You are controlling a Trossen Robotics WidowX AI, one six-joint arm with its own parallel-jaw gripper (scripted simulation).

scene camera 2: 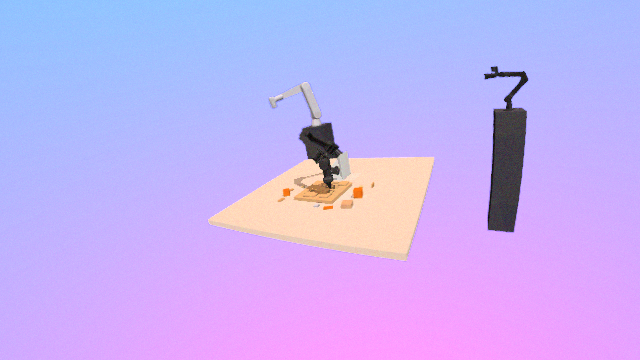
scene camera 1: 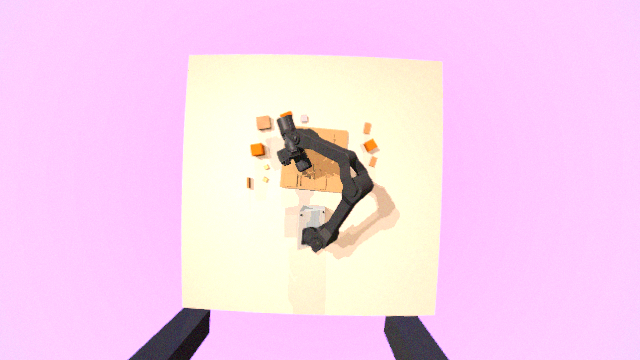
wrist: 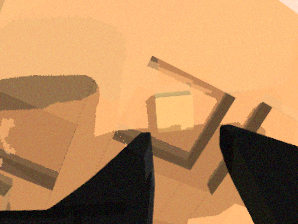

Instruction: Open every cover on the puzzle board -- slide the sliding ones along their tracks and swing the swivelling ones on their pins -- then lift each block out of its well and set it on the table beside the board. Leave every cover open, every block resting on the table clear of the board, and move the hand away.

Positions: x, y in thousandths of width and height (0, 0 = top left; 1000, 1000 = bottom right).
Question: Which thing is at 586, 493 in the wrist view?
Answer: A pale yellow block.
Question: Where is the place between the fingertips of my gripper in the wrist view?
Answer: At 622, 623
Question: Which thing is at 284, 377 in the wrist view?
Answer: A tan puzzle board.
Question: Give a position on a tan puzzle board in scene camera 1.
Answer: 477, 501
